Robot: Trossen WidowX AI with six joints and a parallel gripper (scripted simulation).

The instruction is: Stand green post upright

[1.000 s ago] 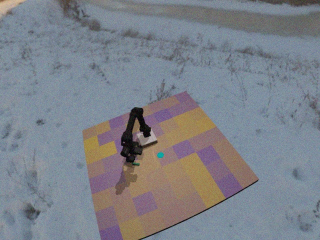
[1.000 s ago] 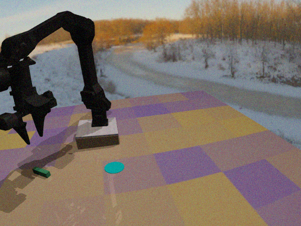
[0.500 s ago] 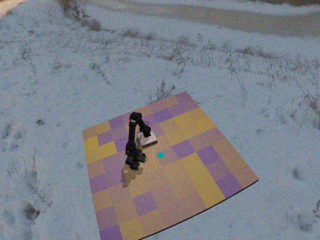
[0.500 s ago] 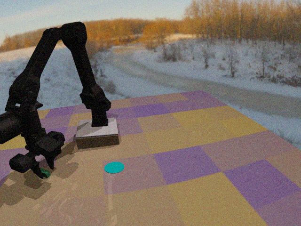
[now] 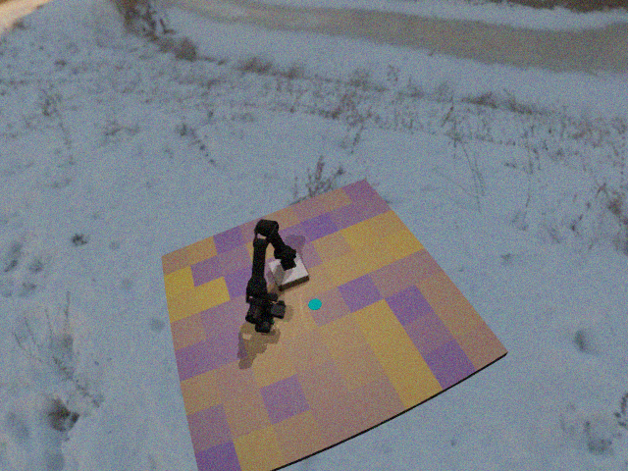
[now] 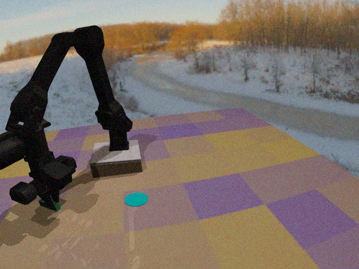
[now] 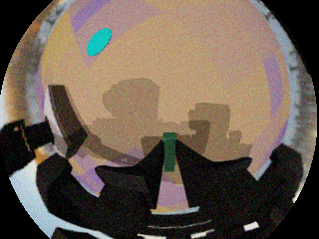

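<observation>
The cyan circle lies 1 cm behind my gripper tip, 21 cm to the left of it and 1 cm below it. Also, from my gripper tip: green post: 1 cm behind, 2 cm to the right.
</observation>
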